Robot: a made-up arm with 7 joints. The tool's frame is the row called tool.
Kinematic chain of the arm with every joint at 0, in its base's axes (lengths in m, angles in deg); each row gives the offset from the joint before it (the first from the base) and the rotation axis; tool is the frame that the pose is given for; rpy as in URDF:
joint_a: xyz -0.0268 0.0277 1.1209 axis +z
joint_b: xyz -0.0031 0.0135 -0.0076 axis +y
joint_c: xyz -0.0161 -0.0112 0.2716 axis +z
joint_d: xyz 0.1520 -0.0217 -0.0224 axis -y
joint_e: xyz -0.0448 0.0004 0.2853 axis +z
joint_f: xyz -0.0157 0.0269 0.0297 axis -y
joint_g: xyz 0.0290 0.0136 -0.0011 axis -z
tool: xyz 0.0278 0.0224 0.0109 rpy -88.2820 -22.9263 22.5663
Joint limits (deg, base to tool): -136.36..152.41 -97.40..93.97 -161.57..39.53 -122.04..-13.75 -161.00..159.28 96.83..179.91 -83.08..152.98
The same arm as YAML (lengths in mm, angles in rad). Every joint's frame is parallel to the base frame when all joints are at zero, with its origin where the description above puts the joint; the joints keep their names.
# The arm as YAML. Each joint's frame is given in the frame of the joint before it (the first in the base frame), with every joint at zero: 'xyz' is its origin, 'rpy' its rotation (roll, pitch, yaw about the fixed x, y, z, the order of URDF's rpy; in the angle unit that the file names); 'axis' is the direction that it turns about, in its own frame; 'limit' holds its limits. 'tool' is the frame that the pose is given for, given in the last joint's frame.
units:
  length: mm
  angle: rad
joints:
  - name: joint_a
    type: revolute
    origin:
      xyz: [-26.8, 27.7, 1120.9]
      rpy: [0.0, 0.0, 0.0]
    axis: "+z"
    limit:
      lower: -2.3799
      upper: 2.6601
  - name: joint_b
    type: revolute
    origin:
      xyz: [-3.1, 13.5, -7.6]
      rpy: [0.0, 0.0, 0.0]
    axis: "+y"
    limit:
      lower: -1.7
      upper: 1.6401
  - name: joint_c
    type: revolute
    origin:
      xyz: [-16.1, -11.2, 271.6]
      rpy: [0.0, 0.0, 0.0]
    axis: "+z"
    limit:
      lower: -2.8199
      upper: 0.6899
  - name: joint_d
    type: revolute
    origin:
      xyz: [152.0, -21.7, -22.4]
      rpy: [0.0, 0.0, 0.0]
    axis: "-y"
    limit:
      lower: -2.13
      upper: -0.24
  - name: joint_e
    type: revolute
    origin:
      xyz: [-44.8, 0.4, 285.3]
      rpy: [0.0, 0.0, 0.0]
    axis: "+z"
    limit:
      lower: -2.81
      upper: 2.78
  - name: joint_f
    type: revolute
    origin:
      xyz: [-15.7, 26.9, 29.7]
      rpy: [0.0, 0.0, 0.0]
    axis: "-y"
    limit:
      lower: 1.69
      upper: 3.14
  - name: joint_g
    type: revolute
    origin:
      xyz: [29.0, 13.6, -1.1]
      rpy: [0.0, 0.0, 0.0]
    axis: "-z"
    limit:
      lower: -1.45
      upper: 2.67
tool:
  origin:
    xyz: [27.8, 22.4, 10.9]
    rpy: [-1.5408, -0.4001, 0.3939]

